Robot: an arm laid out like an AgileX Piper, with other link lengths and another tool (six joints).
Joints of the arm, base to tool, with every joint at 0 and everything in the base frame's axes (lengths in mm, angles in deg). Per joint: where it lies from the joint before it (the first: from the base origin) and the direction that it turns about. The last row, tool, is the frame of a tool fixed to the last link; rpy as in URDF.
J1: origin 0 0 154.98 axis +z
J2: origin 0 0 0 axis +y
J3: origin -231.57 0 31.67 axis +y
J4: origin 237.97 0 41.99 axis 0.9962 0 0.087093
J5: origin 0 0 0 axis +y
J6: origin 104.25 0 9.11 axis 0.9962 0 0.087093
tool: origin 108.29 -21 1.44 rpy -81.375 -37.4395 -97.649
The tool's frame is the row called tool.
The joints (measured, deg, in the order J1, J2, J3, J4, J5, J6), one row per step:
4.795 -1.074 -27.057 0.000 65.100 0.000
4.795 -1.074 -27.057 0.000 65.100 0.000
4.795 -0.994 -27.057 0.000 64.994 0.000
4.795 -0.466 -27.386 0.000 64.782 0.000
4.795 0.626 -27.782 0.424 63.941 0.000
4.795 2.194 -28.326 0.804 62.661 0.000
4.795 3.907 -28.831 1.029 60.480 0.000
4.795 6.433 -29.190 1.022 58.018 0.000
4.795 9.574 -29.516 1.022 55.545 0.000
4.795 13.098 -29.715 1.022 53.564 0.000
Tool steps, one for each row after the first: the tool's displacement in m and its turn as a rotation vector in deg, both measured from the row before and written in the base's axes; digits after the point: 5 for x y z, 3 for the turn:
0.00000 0.00000 0.00000 0.000 0.000 0.000
0.00030 0.00003 0.00014 0.002 -0.026 0.000
0.00081 0.00007 0.00152 0.001 -0.013 0.000
0.00265 0.00167 0.00240 0.370 -0.114 0.225
0.00407 0.00161 0.00353 0.351 -0.227 0.188
0.00620 0.00122 0.00568 0.292 -0.952 0.084
0.00796 0.00057 0.00337 0.040 -0.292 -0.042
0.00894 0.00067 0.00111 -0.009 0.343 -0.040
0.00856 0.00065 -0.00294 -0.098 1.341 -0.032

